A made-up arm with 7 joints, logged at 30 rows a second.
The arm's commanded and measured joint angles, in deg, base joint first. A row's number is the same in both.
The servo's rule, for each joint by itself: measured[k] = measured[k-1] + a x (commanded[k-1-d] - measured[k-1]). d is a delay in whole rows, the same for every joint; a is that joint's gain. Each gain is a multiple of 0.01, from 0.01 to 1. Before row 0 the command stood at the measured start. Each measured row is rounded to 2 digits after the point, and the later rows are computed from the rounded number. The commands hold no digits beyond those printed.
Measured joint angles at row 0:
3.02 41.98 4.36 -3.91 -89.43 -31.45 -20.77
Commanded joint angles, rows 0 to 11:
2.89 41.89 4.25 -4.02 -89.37 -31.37 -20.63
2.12 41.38 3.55 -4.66 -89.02 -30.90 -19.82
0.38 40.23 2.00 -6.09 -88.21 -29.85 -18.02
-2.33 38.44 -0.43 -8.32 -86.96 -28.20 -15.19
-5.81 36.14 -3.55 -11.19 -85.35 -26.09 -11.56
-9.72 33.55 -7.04 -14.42 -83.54 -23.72 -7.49
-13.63 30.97 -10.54 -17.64 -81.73 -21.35 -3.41
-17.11 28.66 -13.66 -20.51 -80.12 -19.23 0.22
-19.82 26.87 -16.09 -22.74 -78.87 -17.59 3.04
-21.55 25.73 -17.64 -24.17 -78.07 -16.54 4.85
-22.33 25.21 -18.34 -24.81 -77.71 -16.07 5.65
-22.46 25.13 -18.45 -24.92 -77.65 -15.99 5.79
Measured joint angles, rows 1 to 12:
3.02 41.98 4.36 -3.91 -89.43 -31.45 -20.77
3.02 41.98 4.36 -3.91 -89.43 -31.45 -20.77
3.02 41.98 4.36 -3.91 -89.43 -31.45 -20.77
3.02 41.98 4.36 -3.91 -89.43 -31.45 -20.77
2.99 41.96 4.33 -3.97 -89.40 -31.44 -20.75
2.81 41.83 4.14 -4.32 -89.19 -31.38 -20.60
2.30 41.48 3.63 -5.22 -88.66 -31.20 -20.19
1.33 40.81 2.66 -6.80 -87.74 -30.84 -19.39
-0.17 39.78 1.17 -9.04 -86.45 -30.27 -18.14
-2.18 38.41 -0.80 -11.78 -84.88 -29.48 -16.44
-4.58 36.77 -3.14 -14.77 -83.18 -28.50 -14.36
-7.21 34.99 -5.66 -17.70 -81.53 -27.39 -12.03
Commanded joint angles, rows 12 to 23:
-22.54 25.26 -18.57 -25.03 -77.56 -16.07 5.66
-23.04 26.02 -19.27 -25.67 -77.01 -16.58 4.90
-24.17 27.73 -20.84 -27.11 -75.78 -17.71 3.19
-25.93 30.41 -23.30 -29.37 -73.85 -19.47 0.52
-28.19 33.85 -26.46 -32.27 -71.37 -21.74 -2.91
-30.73 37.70 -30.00 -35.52 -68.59 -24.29 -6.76
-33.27 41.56 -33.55 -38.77 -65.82 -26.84 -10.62
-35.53 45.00 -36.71 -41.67 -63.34 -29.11 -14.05
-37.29 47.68 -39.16 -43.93 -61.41 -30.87 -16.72
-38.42 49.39 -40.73 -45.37 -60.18 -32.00 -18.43
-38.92 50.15 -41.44 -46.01 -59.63 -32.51 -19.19
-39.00 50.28 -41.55 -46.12 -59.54 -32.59 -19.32
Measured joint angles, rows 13 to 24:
-9.86 33.20 -8.16 -20.27 -80.09 -26.21 -9.62
-12.31 31.56 -10.44 -22.26 -79.00 -25.05 -7.30
-14.41 30.16 -12.34 -23.56 -78.30 -23.97 -5.23
-16.10 29.05 -13.81 -24.25 -77.95 -23.01 -3.47
-17.45 28.22 -14.95 -24.65 -77.74 -22.18 -2.01
-18.62 27.74 -15.99 -25.17 -77.35 -21.51 -0.90
-19.79 27.74 -17.15 -26.16 -76.50 -21.05 -0.25
-21.08 28.33 -18.63 -27.80 -75.07 -20.86 -0.13
-22.57 29.54 -20.51 -30.08 -73.07 -20.97 -0.57
-24.28 31.34 -22.79 -32.85 -70.65 -21.37 -1.56
-26.17 33.59 -25.37 -35.87 -68.04 -22.03 -3.01
-28.14 36.10 -28.09 -38.83 -65.50 -22.88 -4.78

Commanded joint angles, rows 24 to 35:
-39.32 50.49 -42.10 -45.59 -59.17 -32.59 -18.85
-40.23 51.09 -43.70 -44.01 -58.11 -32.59 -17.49
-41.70 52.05 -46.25 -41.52 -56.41 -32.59 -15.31
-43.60 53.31 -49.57 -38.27 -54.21 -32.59 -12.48
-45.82 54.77 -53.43 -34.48 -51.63 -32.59 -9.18
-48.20 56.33 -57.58 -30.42 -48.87 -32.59 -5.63
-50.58 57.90 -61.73 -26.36 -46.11 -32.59 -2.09
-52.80 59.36 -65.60 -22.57 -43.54 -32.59 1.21
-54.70 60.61 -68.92 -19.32 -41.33 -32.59 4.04
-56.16 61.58 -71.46 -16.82 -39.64 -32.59 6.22
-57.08 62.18 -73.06 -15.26 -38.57 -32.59 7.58
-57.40 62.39 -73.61 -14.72 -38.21 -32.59 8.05
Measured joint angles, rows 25 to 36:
-30.06 38.65 -30.75 -41.43 -63.29 -23.84 -6.69
-31.82 41.01 -33.15 -43.44 -61.61 -24.82 -8.57
-33.31 43.02 -35.14 -44.75 -60.54 -25.74 -10.27
-34.50 44.62 -36.68 -45.45 -60.00 -26.56 -11.72
-35.51 45.91 -37.98 -45.52 -59.55 -27.28 -12.86
-36.50 47.05 -39.35 -44.75 -58.77 -27.92 -13.60
-37.59 48.15 -41.01 -43.10 -57.50 -28.48 -13.87
-38.85 49.29 -43.06 -40.64 -55.72 -28.97 -13.65
-40.31 50.50 -45.55 -37.50 -53.51 -29.40 -12.93
-41.97 51.78 -48.44 -33.89 -51.00 -29.78 -11.76
-43.78 53.13 -51.63 -30.05 -48.36 -30.12 -10.21
-45.67 54.50 -54.98 -26.24 -45.76 -30.42 -8.38

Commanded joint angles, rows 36 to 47:
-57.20 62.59 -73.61 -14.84 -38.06 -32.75 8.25
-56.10 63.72 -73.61 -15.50 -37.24 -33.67 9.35
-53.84 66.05 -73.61 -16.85 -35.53 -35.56 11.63
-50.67 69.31 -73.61 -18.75 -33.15 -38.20 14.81
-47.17 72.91 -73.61 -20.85 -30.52 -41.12 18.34
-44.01 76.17 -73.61 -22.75 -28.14 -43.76 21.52
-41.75 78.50 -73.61 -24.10 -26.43 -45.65 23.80
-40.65 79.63 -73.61 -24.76 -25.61 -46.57 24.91
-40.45 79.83 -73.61 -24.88 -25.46 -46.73 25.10
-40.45 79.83 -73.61 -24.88 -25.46 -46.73 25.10
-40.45 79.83 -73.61 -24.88 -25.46 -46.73 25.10
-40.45 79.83 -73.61 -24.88 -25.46 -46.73 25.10
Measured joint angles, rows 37 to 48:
-47.57 55.84 -58.33 -22.71 -43.37 -30.68 -6.39
-49.37 57.10 -61.48 -19.71 -41.36 -30.91 -4.37
-50.99 58.22 -64.26 -17.44 -39.85 -31.11 -2.46
-52.34 59.14 -66.50 -16.05 -38.96 -31.29 -0.78
-53.36 59.90 -68.21 -15.43 -38.47 -31.47 0.66
-53.94 60.74 -69.51 -15.47 -37.81 -31.73 2.05
-53.92 61.91 -70.49 -16.17 -36.58 -32.19 3.58
-53.24 63.54 -71.24 -17.49 -34.73 -32.91 5.38
-51.97 65.60 -71.81 -19.20 -32.46 -33.90 7.45
-50.30 67.93 -72.24 -21.01 -30.13 -35.08 9.70
-48.50 70.26 -72.57 -22.59 -28.13 -36.35 11.96
-46.85 72.32 -72.82 -23.70 -26.77 -37.58 14.03

